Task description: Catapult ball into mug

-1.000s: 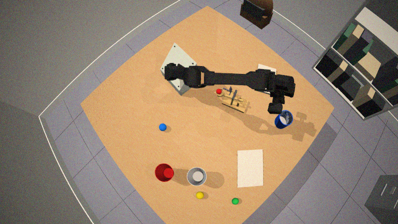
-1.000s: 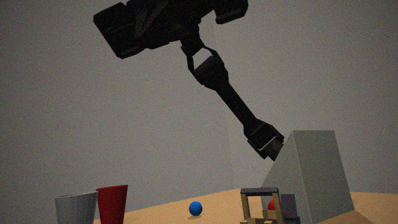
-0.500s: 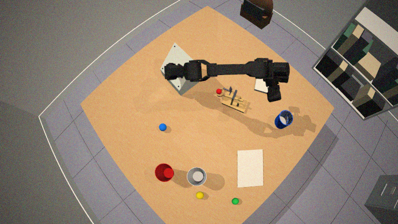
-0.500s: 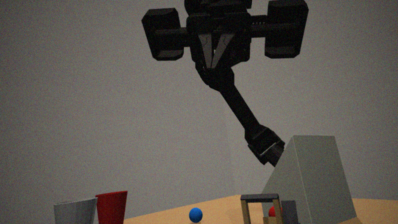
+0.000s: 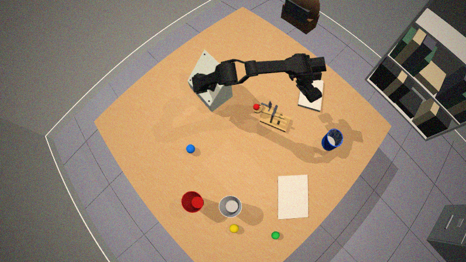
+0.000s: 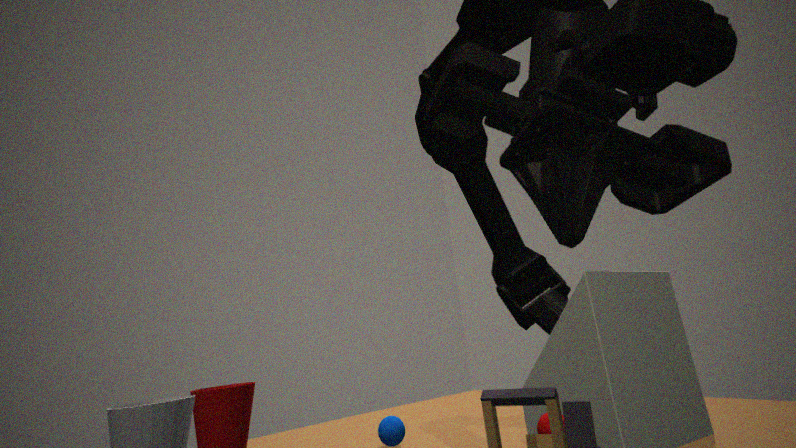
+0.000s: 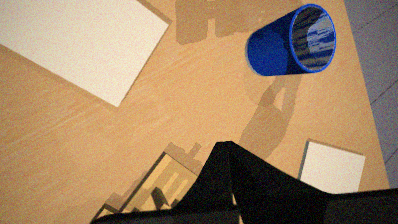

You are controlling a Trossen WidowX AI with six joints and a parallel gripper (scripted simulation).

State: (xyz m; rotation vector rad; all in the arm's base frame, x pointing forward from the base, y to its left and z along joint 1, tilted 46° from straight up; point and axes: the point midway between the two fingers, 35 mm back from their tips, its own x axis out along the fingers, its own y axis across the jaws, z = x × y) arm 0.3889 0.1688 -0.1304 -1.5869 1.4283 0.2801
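My gripper tip is 140 mm past the dark grey lever, 90 mm to the left of it and 150 mm above it. The rest, counted from my gripper tip: blue mug: 220 mm ahead, 20 mm to the right, 170 mm below; wooden catapult: 110 mm behind, 110 mm to the right, 150 mm below; red ball: 180 mm behind, 140 mm to the right, 140 mm below.
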